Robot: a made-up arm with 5 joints.
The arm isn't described. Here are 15 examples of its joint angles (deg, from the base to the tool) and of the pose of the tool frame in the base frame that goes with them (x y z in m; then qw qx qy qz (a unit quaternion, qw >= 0)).
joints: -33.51 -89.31 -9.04 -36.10 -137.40
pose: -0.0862 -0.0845 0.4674 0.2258 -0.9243 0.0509 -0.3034
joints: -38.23 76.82 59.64 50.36 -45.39
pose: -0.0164 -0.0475 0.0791 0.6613 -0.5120 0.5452 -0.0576
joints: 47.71 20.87 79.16 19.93 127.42
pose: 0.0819 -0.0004 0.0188 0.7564 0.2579 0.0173 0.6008
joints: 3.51 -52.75 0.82 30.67 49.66
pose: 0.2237 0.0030 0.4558 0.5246 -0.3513 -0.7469 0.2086
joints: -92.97 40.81 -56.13 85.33 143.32
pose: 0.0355 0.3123 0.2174 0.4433 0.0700 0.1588 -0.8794
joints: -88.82 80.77 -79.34 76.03 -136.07
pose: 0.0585 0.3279 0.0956 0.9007 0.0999 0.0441 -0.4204
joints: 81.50 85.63 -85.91 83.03 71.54
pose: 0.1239 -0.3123 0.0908 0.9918 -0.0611 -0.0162 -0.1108
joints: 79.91 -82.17 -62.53 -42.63 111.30
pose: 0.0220 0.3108 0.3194 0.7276 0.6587 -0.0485 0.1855
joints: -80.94 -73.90 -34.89 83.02 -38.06
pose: 0.0460 -0.0345 0.4565 0.4994 0.7400 -0.4120 0.1822
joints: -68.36 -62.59 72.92 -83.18 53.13
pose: 0.1102 0.1499 0.3318 0.0760 0.1548 -0.9766 0.1283
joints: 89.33 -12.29 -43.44 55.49 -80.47
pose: 0.0797 -0.2220 0.4498 0.0456 -0.0375 -0.7076 -0.7041
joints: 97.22 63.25 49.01 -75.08 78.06
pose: 0.0591 -0.1430 -0.0074 0.8793 -0.4438 -0.0291 -0.1705
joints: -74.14 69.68 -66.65 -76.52 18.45
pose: 0.1435 0.3248 0.2989 0.1017 0.4834 -0.8635 0.1013
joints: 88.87 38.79 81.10 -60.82 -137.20
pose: 0.0786 -0.0748 0.0165 0.3986 -0.1150 0.2406 0.8775
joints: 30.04 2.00 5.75 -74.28 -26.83
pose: 0.3057 -0.1248 0.3665 0.1764 -0.0036 -0.9791 -0.1012
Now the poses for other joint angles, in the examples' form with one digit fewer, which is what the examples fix.
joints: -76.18 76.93 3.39 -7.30 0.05
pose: 0.098 0.191 -0.073 0.793 0.094 -0.114 0.591
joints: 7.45 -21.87 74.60 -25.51 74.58
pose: 0.277 -0.015 0.115 0.723 -0.332 -0.401 0.455
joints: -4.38 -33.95 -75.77 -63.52 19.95
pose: -0.107 0.000 0.469 0.652 0.083 0.743 0.124
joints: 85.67 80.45 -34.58 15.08 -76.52
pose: 0.100 -0.303 -0.020 0.127 -0.014 -0.250 -0.960
